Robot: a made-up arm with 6 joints. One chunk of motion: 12 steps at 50 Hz.
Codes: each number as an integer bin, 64 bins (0 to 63) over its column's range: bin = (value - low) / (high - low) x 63, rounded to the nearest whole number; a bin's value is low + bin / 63 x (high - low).
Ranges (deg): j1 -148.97..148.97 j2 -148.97..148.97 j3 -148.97..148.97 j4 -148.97..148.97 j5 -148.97..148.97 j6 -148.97..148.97
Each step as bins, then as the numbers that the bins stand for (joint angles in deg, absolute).
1 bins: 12 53 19 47 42 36
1 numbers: -92.22 101.68 -59.12 73.30 49.66 21.28
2 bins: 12 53 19 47 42 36
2 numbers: -92.22 101.68 -59.12 73.30 49.66 21.28
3 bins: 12 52 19 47 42 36
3 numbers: -92.22 96.95 -59.12 73.30 49.66 21.28
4 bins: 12 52 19 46 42 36
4 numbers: -92.22 96.95 -59.12 68.57 49.66 21.28
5 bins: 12 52 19 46 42 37
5 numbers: -92.22 96.95 -59.12 68.57 49.66 26.01
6 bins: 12 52 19 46 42 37
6 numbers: -92.22 96.95 -59.12 68.57 49.66 26.01
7 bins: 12 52 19 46 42 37
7 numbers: -92.22 96.95 -59.12 68.57 49.66 26.01
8 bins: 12 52 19 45 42 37
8 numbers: -92.22 96.95 -59.12 63.84 49.66 26.01
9 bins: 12 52 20 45 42 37
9 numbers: -92.22 96.95 -54.39 63.84 49.66 26.01
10 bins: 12 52 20 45 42 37
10 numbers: -92.22 96.95 -54.39 63.84 49.66 26.01
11 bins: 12 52 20 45 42 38
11 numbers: -92.22 96.95 -54.39 63.84 49.66 30.74
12 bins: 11 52 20 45 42 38
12 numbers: -96.95 96.95 -54.39 63.84 49.66 30.74
